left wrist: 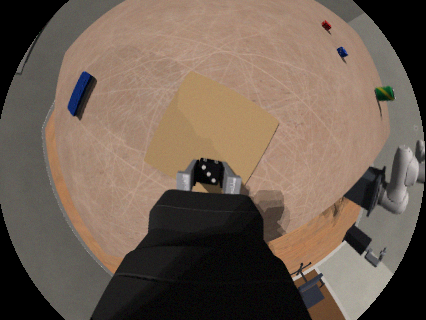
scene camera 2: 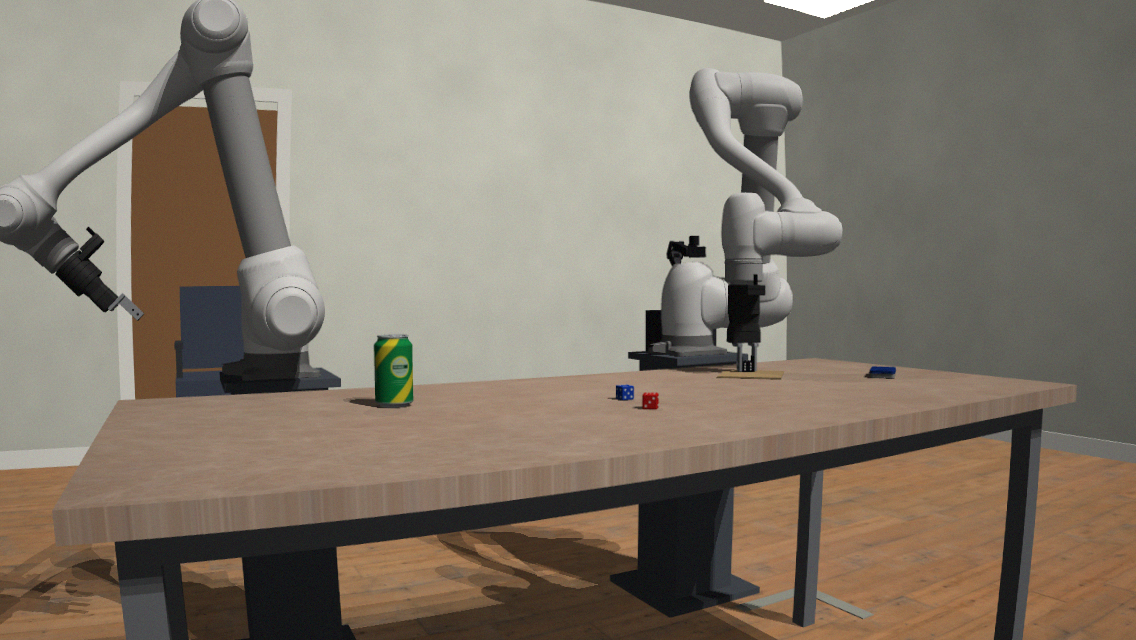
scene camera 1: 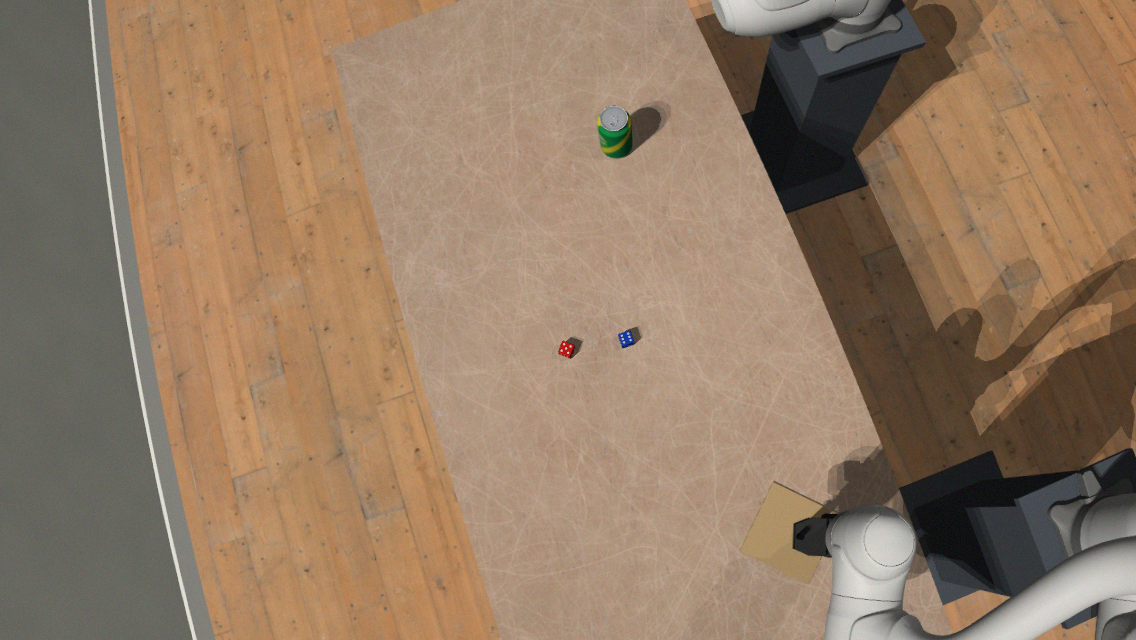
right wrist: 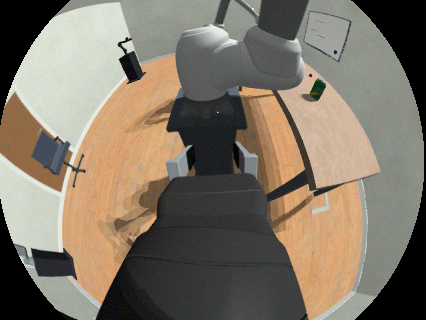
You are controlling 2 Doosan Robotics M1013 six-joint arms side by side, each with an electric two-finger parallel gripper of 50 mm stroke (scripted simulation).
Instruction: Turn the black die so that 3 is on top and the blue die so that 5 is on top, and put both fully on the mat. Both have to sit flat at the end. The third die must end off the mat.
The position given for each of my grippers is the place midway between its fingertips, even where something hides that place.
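Tan mat point(scene camera 1: 769, 540), also point(left wrist: 206, 119). Right gripper, mine, point(scene camera 2: 141, 317) and point(right wrist: 213, 151). My left gripper point(scene camera 2: 746, 371), again point(left wrist: 208, 168).
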